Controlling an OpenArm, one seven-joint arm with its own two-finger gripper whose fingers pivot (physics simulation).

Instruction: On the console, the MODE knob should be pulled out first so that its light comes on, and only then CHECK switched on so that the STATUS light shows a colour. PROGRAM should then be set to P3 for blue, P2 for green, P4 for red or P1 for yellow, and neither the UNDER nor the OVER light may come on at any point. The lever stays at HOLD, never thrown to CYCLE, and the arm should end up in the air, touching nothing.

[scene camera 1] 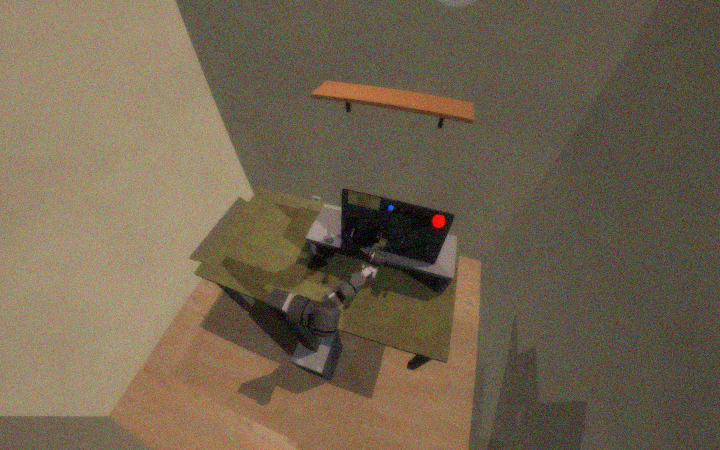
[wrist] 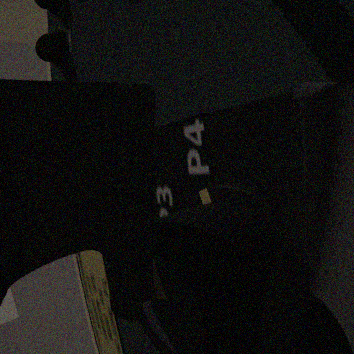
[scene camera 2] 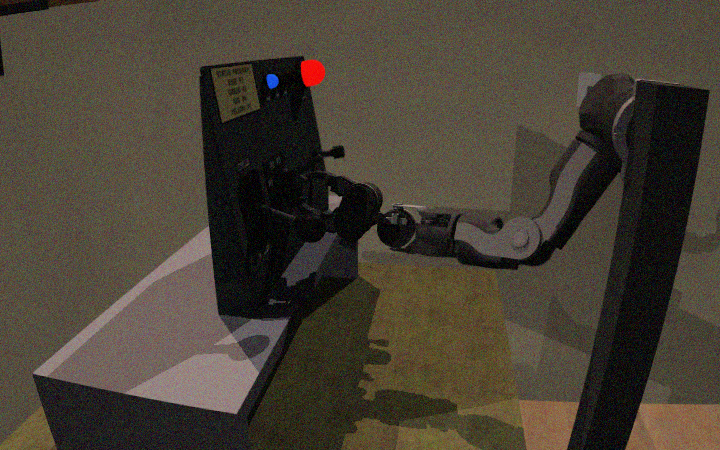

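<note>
The dark console (scene camera 1: 414,233) (scene camera 2: 228,148) stands upright. A large red light (scene camera 1: 438,221) (scene camera 2: 312,72) is lit at its upper right; a smaller blue light (scene camera 1: 390,208) (scene camera 2: 272,80) is lit left of it. Their labels are unreadable. A dark knob (scene camera 2: 335,152) sticks out on a stem. My gripper (scene camera 1: 379,245) (scene camera 2: 290,192) is at the panel, shut on the PROGRAM knob, which the fingers hide. The P4 label (wrist: 196,147) and part of the P3 label (wrist: 164,201) show in the wrist view; the knob's pointer is hidden. The lever's ball (scene camera 2: 309,228) is close beside my gripper.
A colour card (scene camera 1: 363,198) (scene camera 2: 236,91) (wrist: 95,295) is on the panel's upper left. The console stands on a grey plinth (scene camera 1: 447,260) (scene camera 2: 132,339) on the green table (scene camera 1: 398,323) (scene camera 2: 440,318). Dark round handles (wrist: 51,47) show at the wrist view's upper left. An orange shelf (scene camera 1: 392,99) is on the wall.
</note>
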